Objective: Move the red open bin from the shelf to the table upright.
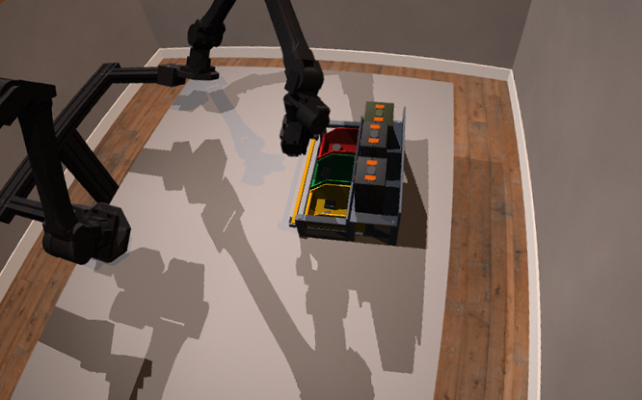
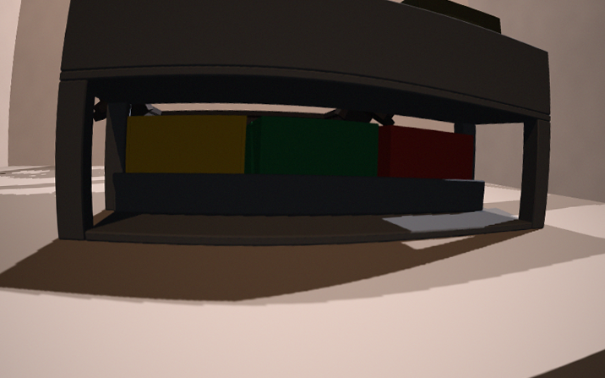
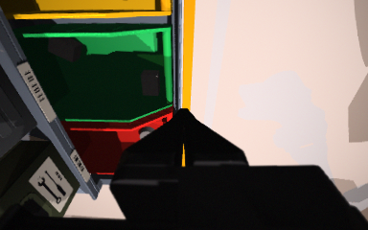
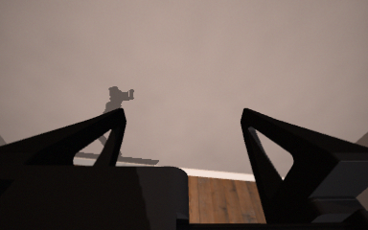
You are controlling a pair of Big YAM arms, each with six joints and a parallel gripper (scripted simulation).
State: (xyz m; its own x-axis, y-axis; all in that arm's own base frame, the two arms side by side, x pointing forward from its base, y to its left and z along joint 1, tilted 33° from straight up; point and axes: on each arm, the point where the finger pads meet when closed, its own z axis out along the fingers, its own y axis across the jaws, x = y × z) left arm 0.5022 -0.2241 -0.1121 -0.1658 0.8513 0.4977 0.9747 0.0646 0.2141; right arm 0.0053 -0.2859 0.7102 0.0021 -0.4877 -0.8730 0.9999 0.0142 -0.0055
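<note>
The green bin is 10 cm ahead of my left hand and 9 cm below it. From my left hand the other things lie so: red open bin: 10 cm ahead, 11 cm to the left, 9 cm below; then grey shelf: 13 cm ahead, 7 cm below.
</note>
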